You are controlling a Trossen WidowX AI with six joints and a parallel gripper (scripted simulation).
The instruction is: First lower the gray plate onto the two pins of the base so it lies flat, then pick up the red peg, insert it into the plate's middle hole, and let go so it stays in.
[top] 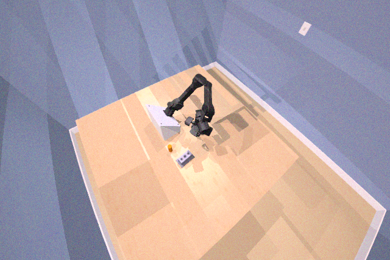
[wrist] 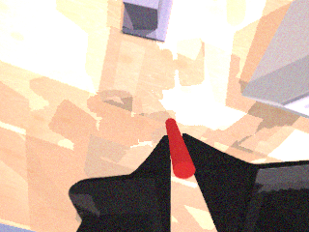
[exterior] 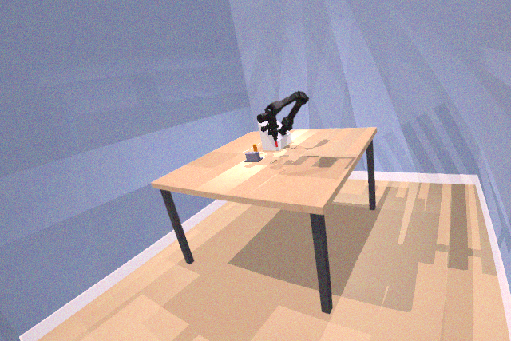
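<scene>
My gripper tip is 16 cm to the left of the gray plate, 9 cm short of it and 7 cm above it. From my gripper tip the other things lie so: red peg (right at my gripper tip); orange cylinder (22 cm to the right, 7 cm below, 2 cm behind); gray base (16 cm to the right, 11 cm below, 9 cm ahead).
</scene>
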